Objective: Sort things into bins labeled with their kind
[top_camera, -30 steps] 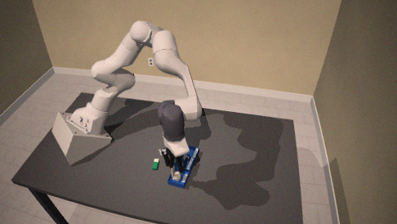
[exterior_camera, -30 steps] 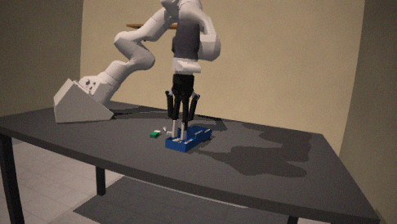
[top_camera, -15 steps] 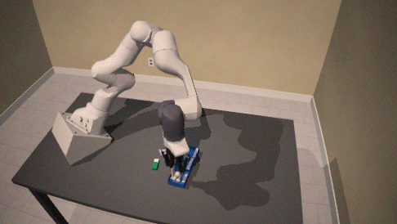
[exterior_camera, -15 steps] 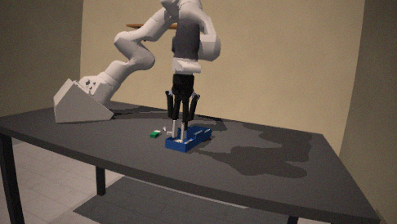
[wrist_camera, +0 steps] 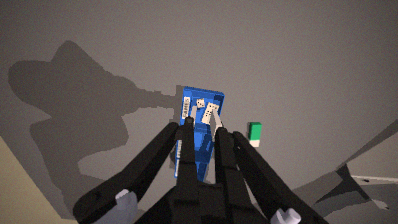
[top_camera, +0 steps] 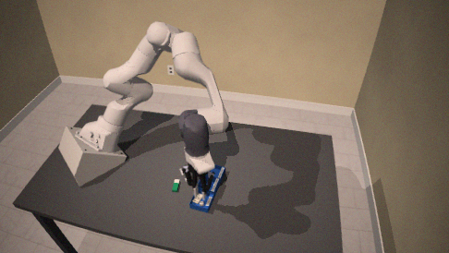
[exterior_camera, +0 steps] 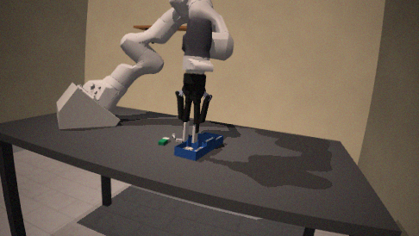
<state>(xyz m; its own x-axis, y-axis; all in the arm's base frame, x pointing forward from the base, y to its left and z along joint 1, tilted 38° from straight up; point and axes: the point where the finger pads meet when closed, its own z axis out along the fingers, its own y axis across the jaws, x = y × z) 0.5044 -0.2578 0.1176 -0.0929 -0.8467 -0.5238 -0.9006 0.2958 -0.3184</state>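
Right now my hand is 11 cm to the right of the pale grey piece, 9 cm past it and 7 cm above it. The rest, counted from my hand: eraser 14 cm behind, 8 cm below, 7 cm to the left; then white domino 7 cm below, 2 cm behind, 1 cm to the left; then white die 7 cm below, 1 cm to the right, 1 cm ahead.
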